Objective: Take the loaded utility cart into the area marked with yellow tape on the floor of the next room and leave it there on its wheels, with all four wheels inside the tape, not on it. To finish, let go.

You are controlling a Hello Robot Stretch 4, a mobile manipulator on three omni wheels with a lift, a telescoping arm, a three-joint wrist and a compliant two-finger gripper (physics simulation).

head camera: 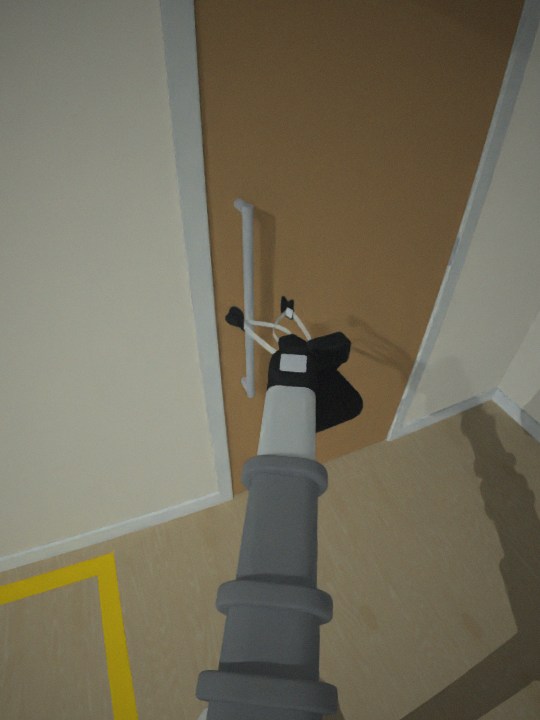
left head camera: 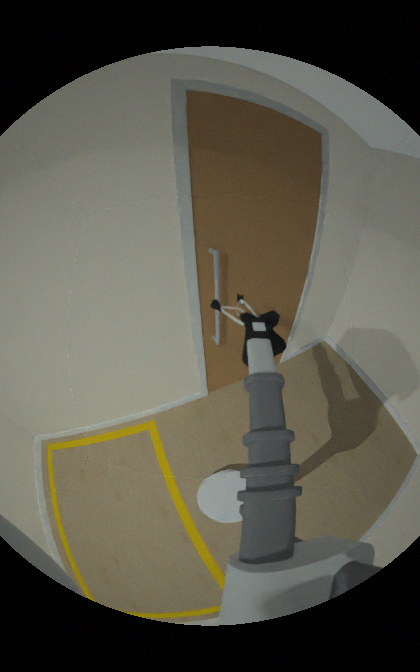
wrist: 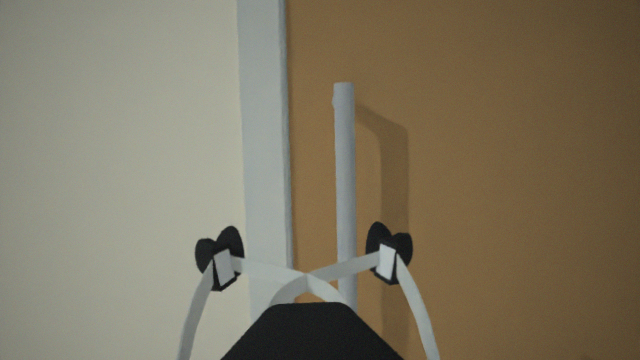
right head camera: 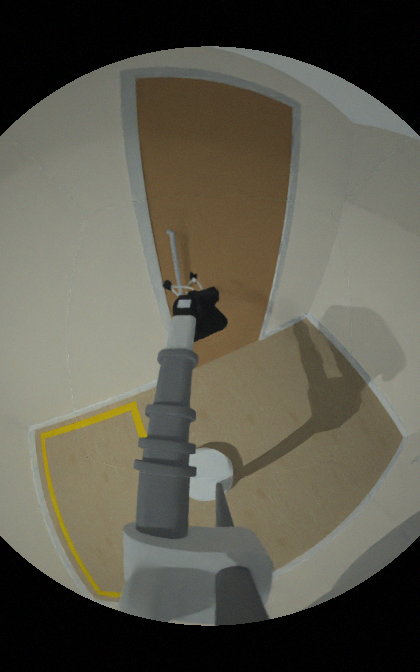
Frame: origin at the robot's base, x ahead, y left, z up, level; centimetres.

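Where they show: gripper, fingertip midpoint: (head camera: 256, 306) (wrist: 305, 244).
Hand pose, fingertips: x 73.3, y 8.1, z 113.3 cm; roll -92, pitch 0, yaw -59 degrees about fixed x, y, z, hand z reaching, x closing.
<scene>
After its pixels a point has its place.
The utility cart does not show in these views. A closed brown door (head camera: 348, 174) {z 132.4, x 111.0, y -11.2 cm} (left head camera: 255, 175) (right head camera: 215, 175) (wrist: 500, 150) {z 119.8, x 107.8, y -5.3 cm} carries an upright grey bar handle (head camera: 248, 261) {z 115.4, x 90.1, y 12.2 cm} (left head camera: 216, 280) (right head camera: 175, 255) (wrist: 345, 175) {z 117.2, x 90.1, y 12.0 cm} near its left edge. My gripper (head camera: 261, 312) {z 113.3, x 73.3, y 8.1 cm} (left head camera: 228, 300) (right head camera: 180, 280) (wrist: 305, 244) {z 113.3, x 73.3, y 8.1 cm} is open at the lower part of the handle. In the wrist view the bar appears between the fingertips, nearer the right one; whether it lies between them in depth is unclear. Yellow tape (head camera: 114, 628) {z -2.7, x 31.9, y 57.4 cm} (left head camera: 171, 480) (right head camera: 90, 420) marks an area on the floor left of the door.
A pale door frame (head camera: 197, 290) {z 106.7, x 89.8, y 25.6 cm} (wrist: 265, 150) {z 120.6, x 90.5, y 24.2 cm} borders the door, with a wall (head camera: 87, 261) {z 118.9, x 79.5, y 47.7 cm} (wrist: 115, 150) {z 121.2, x 81.2, y 44.4 cm} to its left. A white round object (left head camera: 220, 495) (right head camera: 212, 472) is low beside my arm, near the tape. Walls meet in a corner right of the door.
</scene>
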